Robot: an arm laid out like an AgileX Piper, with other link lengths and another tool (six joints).
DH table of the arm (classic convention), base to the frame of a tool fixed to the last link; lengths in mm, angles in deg. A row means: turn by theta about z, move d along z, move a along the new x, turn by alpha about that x. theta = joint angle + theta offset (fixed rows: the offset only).
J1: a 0  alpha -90  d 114.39  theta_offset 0
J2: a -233.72  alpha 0  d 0  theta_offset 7.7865
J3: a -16.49  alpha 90  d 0  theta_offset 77.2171
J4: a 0  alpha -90  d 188.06  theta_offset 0
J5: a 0  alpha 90  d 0  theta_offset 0
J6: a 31.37  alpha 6.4  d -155.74  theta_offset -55
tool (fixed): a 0  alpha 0  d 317.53  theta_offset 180
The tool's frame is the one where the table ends.
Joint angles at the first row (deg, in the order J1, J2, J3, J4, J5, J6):
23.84 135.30 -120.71 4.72 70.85 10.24
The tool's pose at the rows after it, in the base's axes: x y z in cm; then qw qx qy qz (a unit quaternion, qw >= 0):
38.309, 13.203, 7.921, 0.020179, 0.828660, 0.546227, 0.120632
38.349, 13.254, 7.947, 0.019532, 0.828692, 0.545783, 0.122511
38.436, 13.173, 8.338, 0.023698, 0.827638, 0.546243, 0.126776
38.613, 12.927, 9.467, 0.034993, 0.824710, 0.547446, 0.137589
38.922, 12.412, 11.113, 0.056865, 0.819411, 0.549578, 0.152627
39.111, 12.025, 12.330, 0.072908, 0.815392, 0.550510, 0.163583
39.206, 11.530, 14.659, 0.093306, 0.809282, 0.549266, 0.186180
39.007, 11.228, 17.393, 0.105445, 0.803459, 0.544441, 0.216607
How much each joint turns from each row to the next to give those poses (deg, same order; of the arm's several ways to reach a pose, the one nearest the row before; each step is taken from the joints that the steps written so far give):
0.00 0.00 -0.04 0.25 -0.02 0.00
0.00 0.00 -0.07 0.12 -0.13 0.00
-0.01 -0.52 0.00 -0.41 -0.05 0.00
0.00 -1.50 0.00 -1.11 0.05 0.00
0.01 -2.09 0.00 -2.25 -0.05 0.00
0.00 -1.53 0.00 -1.64 -0.06 0.00
0.00 -3.06 0.00 -1.89 0.04 0.00
0.00 -3.77 0.00 -0.76 0.00 0.00

